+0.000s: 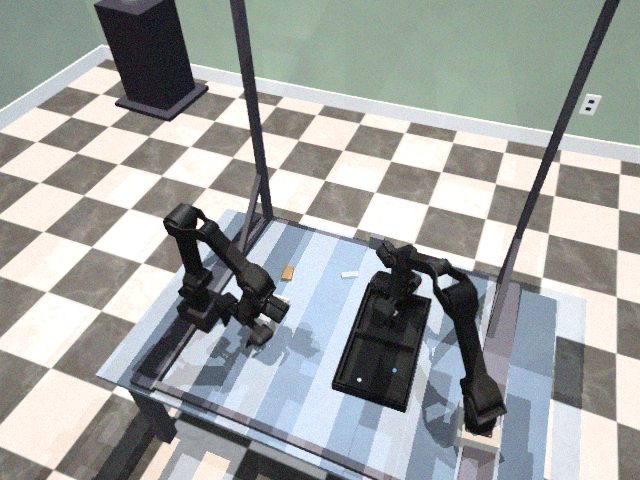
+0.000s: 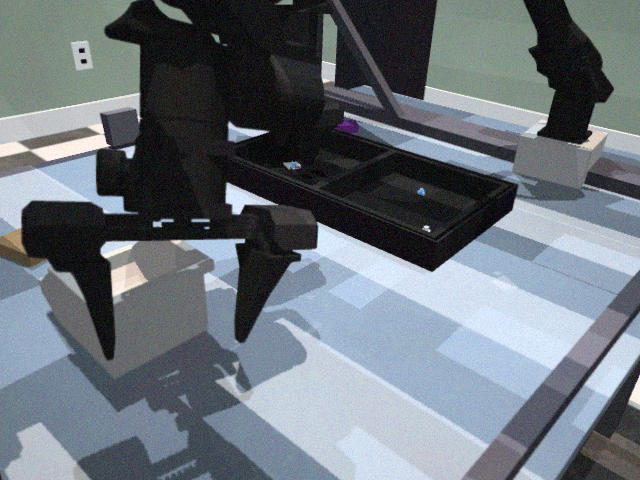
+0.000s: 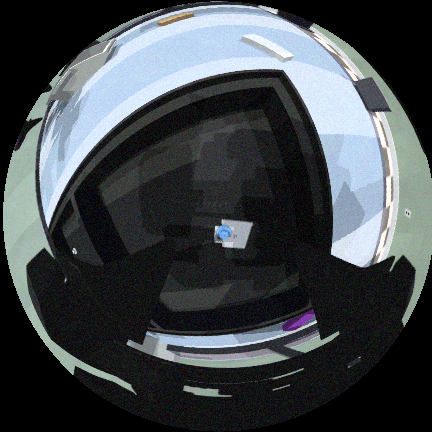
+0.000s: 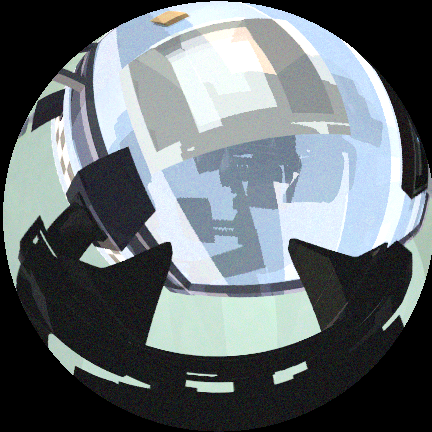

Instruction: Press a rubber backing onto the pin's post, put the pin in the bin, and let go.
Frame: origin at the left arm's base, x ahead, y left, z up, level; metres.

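Where they show: left gripper, fingertip midpoint: (image 1: 394, 309) (image 2: 293, 154) (image 3: 238, 247); right gripper, fingertip midpoint: (image 1: 236, 336) (image 2: 178, 349) (image 4: 232, 247); left arm's base at its link origin: (image 1: 478, 422) (image 2: 564, 134); right arm's base at its link origin: (image 1: 199, 300) (image 4: 84, 218).
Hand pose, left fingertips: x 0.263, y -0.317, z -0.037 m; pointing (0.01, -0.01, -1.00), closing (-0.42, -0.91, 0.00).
Note:
Things, the pixels of their top centre, and the offset from my left fingertips. "spot": a spot on its surface instead.
- pin at a spot on its surface: (image 3: 231, 233) (image 2: 292, 165) spot: dx +0.005, dy +0.002, dz -0.015 m
- black tray at its top centre: (image 3: 111, 279) (image 2: 357, 167) (image 1: 385, 337) dx +0.011, dy +0.121, dz +0.017 m
- small blue piece at its top centre: (image 2: 421, 188) (image 1: 394, 369) dx -0.033, dy +0.202, dz -0.006 m
- small white piece at its top centre: (image 2: 426, 226) (image 1: 359, 378) dx +0.058, dy +0.256, dz -0.010 m
- grey bin at a spot on its surface: (image 4: 257, 130) (image 2: 162, 279) spot: dx +0.391, dy +0.180, dz +0.054 m
- orange block at its top centre: (image 2: 24, 241) (image 1: 287, 271) dx +0.381, dy -0.068, dz -0.007 m
- white block at its top centre: (image 3: 267, 43) (image 1: 349, 273) dx +0.173, dy -0.114, dz -0.011 m
- purple piece at its top centre: (image 3: 299, 322) (image 2: 342, 123) dx -0.197, dy -0.044, dz -0.008 m
The pin (image 3: 231, 233) (image 2: 292, 165), a small grey square with a blue post, lies in the far compartment of the black tray (image 1: 370, 399) (image 2: 375, 233) (image 3: 160, 116). My left gripper (image 1: 390, 307) (image 3: 238, 247) is open and empty, hanging low over that compartment with the pin just ahead of its fingers. A small blue piece (image 1: 393, 370) (image 2: 421, 191) and a small white piece (image 1: 359, 379) (image 2: 426, 229) lie in the near compartment. My right gripper (image 1: 260, 337) (image 2: 175, 345) (image 4: 232, 247) is open and empty, just above the table beside the grey bin (image 2: 156, 305) (image 4: 257, 130).
An orange block (image 1: 287, 272) (image 3: 174, 17) (image 4: 169, 17) and a white block (image 1: 350, 274) (image 3: 268, 47) lie at the table's back. A purple piece (image 2: 348, 126) (image 3: 298, 321) lies behind the tray. A frame post (image 1: 253, 119) rises at the back left corner.

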